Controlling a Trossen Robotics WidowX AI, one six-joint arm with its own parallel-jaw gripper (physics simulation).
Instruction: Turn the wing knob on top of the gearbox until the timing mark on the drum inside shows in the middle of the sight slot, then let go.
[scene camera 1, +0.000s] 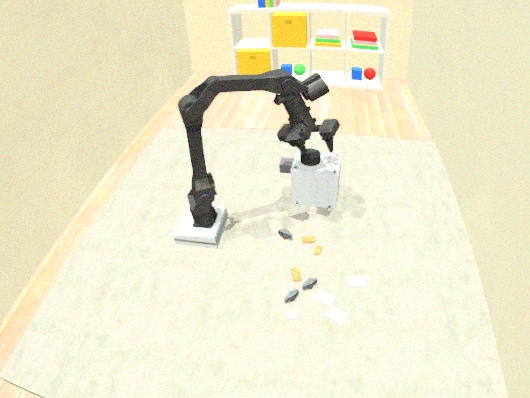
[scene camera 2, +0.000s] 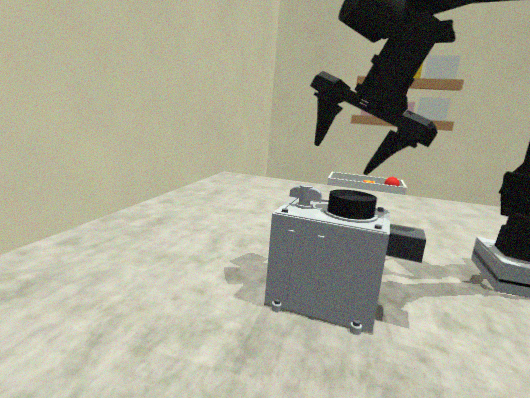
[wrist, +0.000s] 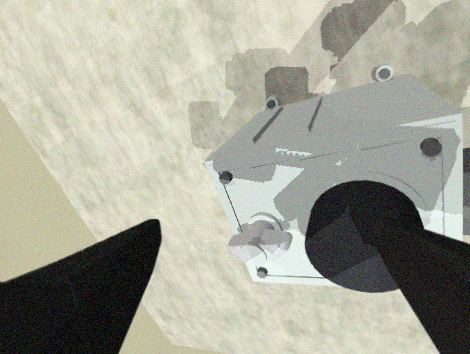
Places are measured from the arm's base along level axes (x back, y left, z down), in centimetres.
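Pixels of known places: gripper, fingertip midpoint: (scene camera 1: 318, 152) (scene camera 2: 339, 159) (wrist: 266, 228); arm's base at its link origin: (scene camera 1: 205, 220) (scene camera 2: 520, 254).
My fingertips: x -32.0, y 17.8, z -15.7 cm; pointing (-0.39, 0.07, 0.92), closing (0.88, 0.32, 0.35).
Note:
For each thing: its top centre in the pictures, then the offset to it from my fingertips. "spot": a spot on its surface instead.
- gearbox at its top centre: (wrist: 363, 261) (scene camera 2: 354, 189) (scene camera 1: 310, 151) dz +3.4, dx +3.1, dy +5.1 cm
- thick black cylinder at a spot on its surface: (wrist: 340, 250) (scene camera 1: 314, 154) spot: dz +4.1, dx +1.9, dy +4.9 cm
- dark block at a spot on its surface: (scene camera 2: 406, 243) spot: dz +8.9, dx +10.6, dy +7.5 cm
The gearbox (scene camera 1: 315, 187) (scene camera 2: 325, 275) (wrist: 370, 107) is a grey-white box standing upright on the mat. Its pale grey wing knob (scene camera 2: 306, 195) (wrist: 260, 241) is on the top plate near one corner, with its wings running roughly left to right in the wrist view. A thick black cylinder (scene camera 1: 310, 157) (scene camera 2: 352, 204) (wrist: 340, 250) stands beside it on the top. My gripper (scene camera 1: 317, 150) (scene camera 2: 342, 159) (wrist: 266, 228) is wide open and empty, tilted above the gearbox top, with the fingertips above the knob's height. I cannot make out the sight slot or the timing mark.
A dark block (scene camera 1: 286, 165) (scene camera 2: 406, 243) juts from the gearbox's side towards the arm's base (scene camera 1: 200, 234). Grey stones (scene camera 1: 309, 283), orange pieces (scene camera 1: 296, 274) and white squares (scene camera 1: 336, 315) lie on the mat. A tray (scene camera 2: 400, 189) with a red ball (scene camera 2: 392, 181) is behind the gearbox.

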